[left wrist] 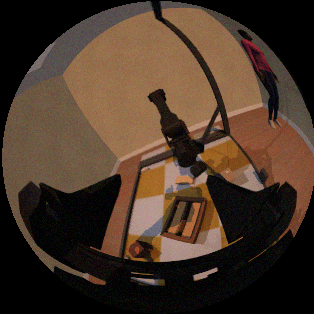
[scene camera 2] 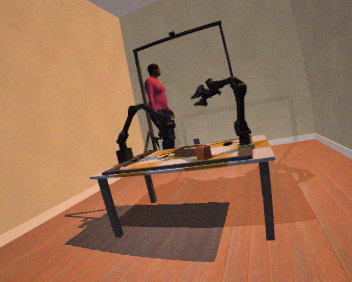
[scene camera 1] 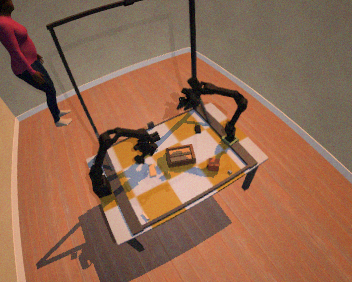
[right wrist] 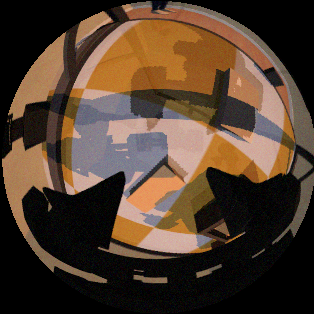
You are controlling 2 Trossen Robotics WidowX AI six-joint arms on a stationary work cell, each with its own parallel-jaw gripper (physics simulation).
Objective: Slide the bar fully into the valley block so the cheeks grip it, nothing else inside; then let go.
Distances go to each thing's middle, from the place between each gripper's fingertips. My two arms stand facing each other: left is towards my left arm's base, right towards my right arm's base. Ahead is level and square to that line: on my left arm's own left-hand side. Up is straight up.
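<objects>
Left hand: my left hand is 370 mm above the tan bar (right wrist: 163, 182), 280 mm to the left of it and 100 mm short of it. Relative to my right hand, the bar is 1 cm to the left, 5 cm below and 6 cm ahead.
</objects>
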